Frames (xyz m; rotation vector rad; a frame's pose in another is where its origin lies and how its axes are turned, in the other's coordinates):
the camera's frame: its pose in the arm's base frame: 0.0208 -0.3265 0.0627 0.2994 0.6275 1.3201
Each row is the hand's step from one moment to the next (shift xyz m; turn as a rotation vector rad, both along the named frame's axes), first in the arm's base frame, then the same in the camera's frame.
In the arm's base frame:
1: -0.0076 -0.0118 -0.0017 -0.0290 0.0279 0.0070
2: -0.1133 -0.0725 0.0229 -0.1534 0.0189 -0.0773
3: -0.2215 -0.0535 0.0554 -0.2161 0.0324 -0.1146
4: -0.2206 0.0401 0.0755 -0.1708 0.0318 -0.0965
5: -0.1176 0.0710 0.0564 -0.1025 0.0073 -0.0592
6: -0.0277 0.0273 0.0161 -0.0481 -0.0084 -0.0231
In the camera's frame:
1: -0.0118 0.0023 -0.0075 0.0216 0.0339 -0.0073
2: -0.0886 0.0860 -0.0581 0.0201 0.0860 -0.1485
3: -0.0912 0.1953 -0.0924 0.0354 0.1194 -0.2130
4: -0.0064 0.2281 -0.0625 0.0354 0.0927 -0.1722
5: 0.0401 0.1424 -0.0133 0.0103 0.0521 -0.1061
6: 0.0189 0.0376 0.0006 -0.0077 0.0241 -0.0477

